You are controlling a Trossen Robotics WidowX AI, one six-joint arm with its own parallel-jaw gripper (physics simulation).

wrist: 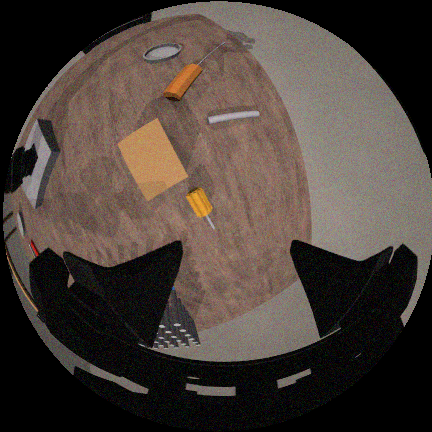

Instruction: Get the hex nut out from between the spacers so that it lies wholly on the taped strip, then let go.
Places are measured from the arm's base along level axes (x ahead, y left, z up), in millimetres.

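Pixels of known places: gripper, between the fingertips: (238, 247).
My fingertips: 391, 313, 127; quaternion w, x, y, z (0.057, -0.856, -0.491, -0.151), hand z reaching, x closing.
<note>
Behind a point stands the place of what it marks, as x, y, z.
My gripper (238, 247) {391, 313, 127} is open and empty, high above the wooden table, its two black fingers wide apart. Dark upright spacers (176, 316) {560, 118, 27} with pale tops stand in a close group at the bottom of the wrist view, partly hidden behind the left finger. A small blue spot shows at their far end beside that finger; I cannot tell what it is. The hex nut cannot be made out. A flat tan rectangle (153, 160) {297, 286, -6} lies left of centre, ahead of the fingers; it may be the taped strip, but I cannot tell for sure.
A yellow-handled screwdriver (199, 202) {398, 308, -33} lies beside the tan rectangle. Farther off are a white rod (233, 117) {293, 448, -51}, an orange-handled screwdriver (183, 82) {185, 396, -30} and a round grey dish (162, 52) {19, 420, -62}. A grey block-like object (45, 165) {81, 48, -26} stands at the far left. The table edge curves down the right.
</note>
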